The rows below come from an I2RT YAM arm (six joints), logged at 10 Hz.
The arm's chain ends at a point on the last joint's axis. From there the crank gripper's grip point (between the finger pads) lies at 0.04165 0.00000 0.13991 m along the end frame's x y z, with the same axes.
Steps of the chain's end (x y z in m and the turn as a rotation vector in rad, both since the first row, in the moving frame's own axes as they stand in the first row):
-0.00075, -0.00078, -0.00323, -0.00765, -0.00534, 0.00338
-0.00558, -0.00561, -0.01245, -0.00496, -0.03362, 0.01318
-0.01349, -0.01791, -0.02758, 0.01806, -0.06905, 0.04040
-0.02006, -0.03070, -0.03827, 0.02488, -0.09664, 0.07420
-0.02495, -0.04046, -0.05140, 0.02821, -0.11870, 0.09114
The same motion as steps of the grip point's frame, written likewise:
-0.00150, 0.00043, -0.00301, -0.00765, -0.00534, 0.00338
-0.01031, -0.00439, -0.01113, -0.00496, -0.03362, 0.01318
-0.02322, -0.01897, -0.02505, 0.01806, -0.06905, 0.04040
-0.03373, -0.03164, -0.03491, 0.02488, -0.09664, 0.07420
-0.04178, -0.04144, -0.04746, 0.02821, -0.11870, 0.09114

